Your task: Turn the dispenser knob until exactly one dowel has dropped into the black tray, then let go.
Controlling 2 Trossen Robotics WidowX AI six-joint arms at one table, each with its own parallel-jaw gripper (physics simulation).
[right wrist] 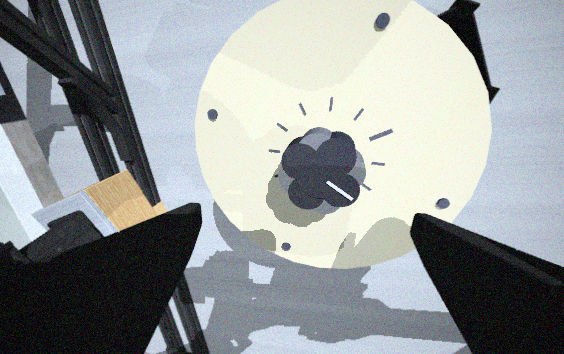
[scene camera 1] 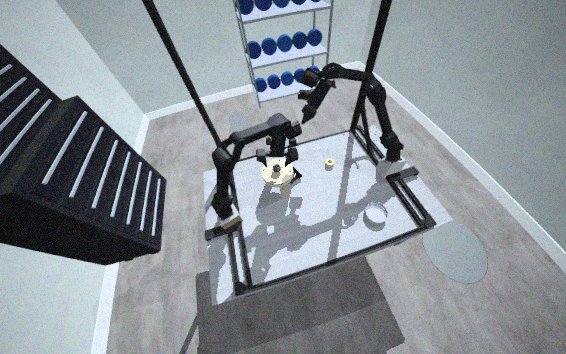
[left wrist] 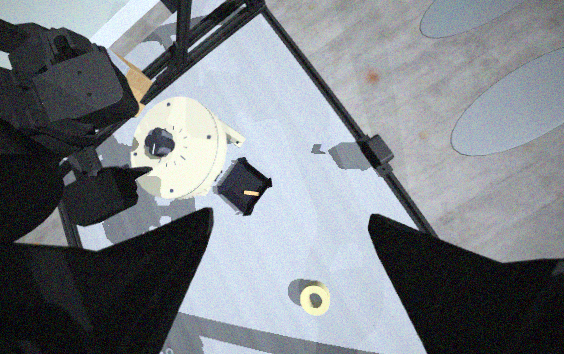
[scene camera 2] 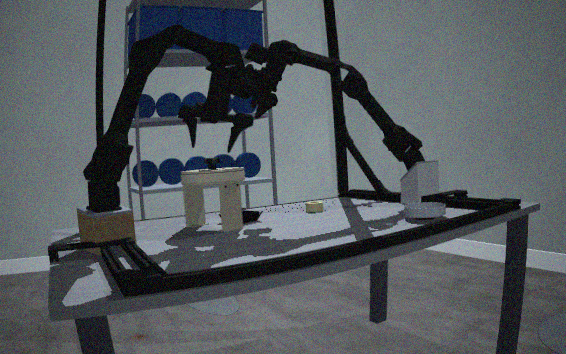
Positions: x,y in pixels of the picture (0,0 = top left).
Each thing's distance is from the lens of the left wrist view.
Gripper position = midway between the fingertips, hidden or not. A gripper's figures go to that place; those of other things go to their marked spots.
my left gripper [left wrist: 292,218]: 12 cm
my right gripper [left wrist: 137,139]: 35 cm
yellow ring [left wrist: 314,308]: 43 cm
cream round dispenser [left wrist: 200,149]: 34 cm
The marked spots on the cream round dispenser and the yellow ring are 32 cm apart.
